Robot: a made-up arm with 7 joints. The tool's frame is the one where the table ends. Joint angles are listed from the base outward.
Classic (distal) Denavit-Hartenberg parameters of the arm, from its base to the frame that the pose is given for. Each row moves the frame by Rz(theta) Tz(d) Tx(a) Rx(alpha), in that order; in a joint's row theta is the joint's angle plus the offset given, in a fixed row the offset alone. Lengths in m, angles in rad.
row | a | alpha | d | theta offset
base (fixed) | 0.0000 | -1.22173 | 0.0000 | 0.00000
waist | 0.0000 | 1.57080 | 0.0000 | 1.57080
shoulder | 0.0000 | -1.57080 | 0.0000 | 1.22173
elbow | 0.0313 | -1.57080 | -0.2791 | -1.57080
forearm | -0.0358 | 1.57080 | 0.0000 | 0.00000
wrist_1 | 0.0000 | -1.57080 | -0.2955 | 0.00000
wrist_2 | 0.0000 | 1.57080 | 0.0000 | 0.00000
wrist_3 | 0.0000 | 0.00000 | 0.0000 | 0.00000
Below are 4 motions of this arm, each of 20 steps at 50 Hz.
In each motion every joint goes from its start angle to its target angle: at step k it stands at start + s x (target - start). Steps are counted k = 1, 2, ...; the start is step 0. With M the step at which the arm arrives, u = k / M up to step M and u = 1 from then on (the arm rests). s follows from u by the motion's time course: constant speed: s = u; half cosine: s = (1 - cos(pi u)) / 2; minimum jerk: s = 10 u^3 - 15 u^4 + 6 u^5.
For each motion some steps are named. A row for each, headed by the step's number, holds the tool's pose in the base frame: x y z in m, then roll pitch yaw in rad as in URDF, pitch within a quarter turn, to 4 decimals.
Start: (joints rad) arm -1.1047 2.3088 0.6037 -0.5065 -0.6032 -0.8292 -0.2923
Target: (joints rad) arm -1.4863 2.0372 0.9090 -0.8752 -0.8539 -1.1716 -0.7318
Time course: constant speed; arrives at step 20
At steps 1, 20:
1: -0.2027 0.3745 0.3824 -3.1129 0.2482 -0.5141
20: -0.2293 0.3862 0.3156 -2.5641 0.0403 -0.0734

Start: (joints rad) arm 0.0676 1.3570 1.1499 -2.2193 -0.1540 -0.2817 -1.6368
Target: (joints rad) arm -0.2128 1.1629 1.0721 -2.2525 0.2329 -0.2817 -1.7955
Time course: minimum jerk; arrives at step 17
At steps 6, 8, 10, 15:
6: 0.1223 0.1897 0.2184 -2.4340 0.3348 0.0275
8: 0.1183 0.1934 0.2150 -2.4869 0.3055 -0.0615
10: 0.1151 0.1966 0.2113 -2.5366 0.2695 -0.1555
15: 0.1118 0.2003 0.2056 -2.5976 0.2078 -0.2958

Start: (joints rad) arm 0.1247 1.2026 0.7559 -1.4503 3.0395 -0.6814 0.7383
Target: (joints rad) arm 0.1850 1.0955 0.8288 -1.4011 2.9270 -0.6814 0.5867
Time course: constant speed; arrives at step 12
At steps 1, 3, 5, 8, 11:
1: 0.2208 0.4181 0.0484 -2.2618 1.2957 2.0077
3: 0.2157 0.4230 0.0408 -2.1748 1.2786 2.1212
5: 0.2104 0.4279 0.0331 -2.0963 1.2590 2.2260
8: 0.2021 0.4348 0.0214 -1.9939 1.2253 2.3674
11: 0.1932 0.4414 0.0095 -1.9083 1.1873 2.4916

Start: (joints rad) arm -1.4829 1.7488 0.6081 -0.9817 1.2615 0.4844 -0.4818
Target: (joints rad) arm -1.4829 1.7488 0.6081 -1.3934 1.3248 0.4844 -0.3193
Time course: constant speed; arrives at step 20
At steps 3, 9, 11, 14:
3: -0.0535 0.3720 0.3760 -2.9423 -0.2085 -2.8463
9: -0.0686 0.3394 0.3833 -3.0310 -0.1281 -2.8442
11: -0.0733 0.3281 0.3849 -3.0614 -0.1027 -2.8452
14: -0.0801 0.3111 0.3863 -3.1081 -0.0660 -2.8482

